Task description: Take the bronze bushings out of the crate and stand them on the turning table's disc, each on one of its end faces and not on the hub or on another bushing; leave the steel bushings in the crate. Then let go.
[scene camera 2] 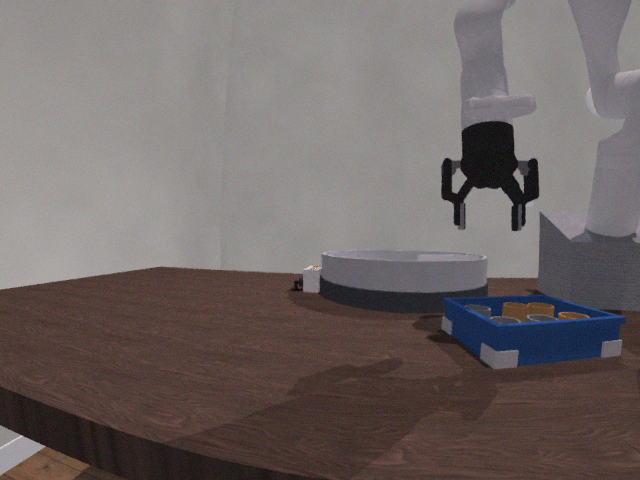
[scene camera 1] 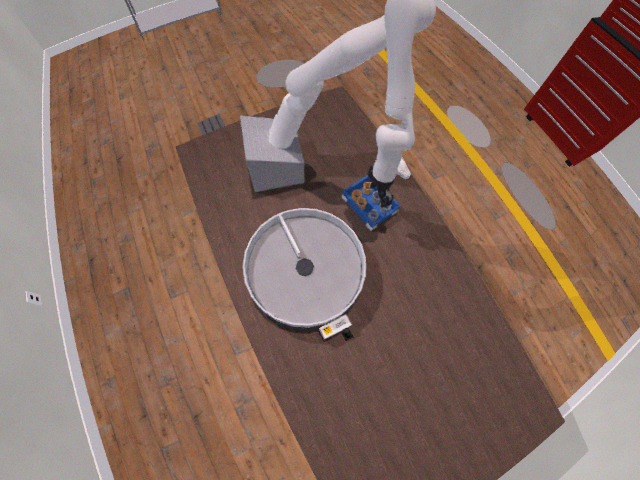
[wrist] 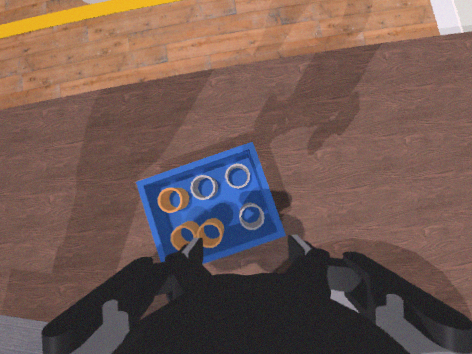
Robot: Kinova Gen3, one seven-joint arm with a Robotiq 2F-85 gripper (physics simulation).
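The blue crate holds three bronze and three steel bushings, all standing on end. In the wrist view, one bronze bushing is at the upper left, and a second and a third stand side by side at the lower left. One steel bushing is beside the first bronze one, another at the upper right, the third at the lower right. My gripper is open and empty, well above the crate. The turning table's disc bears no bushing; its hub is dark.
A raised wall rings the disc. A white bar reaches from this wall almost to the hub. A white control box sits against the turning table's outer side. The grey arm base stands behind the crate.
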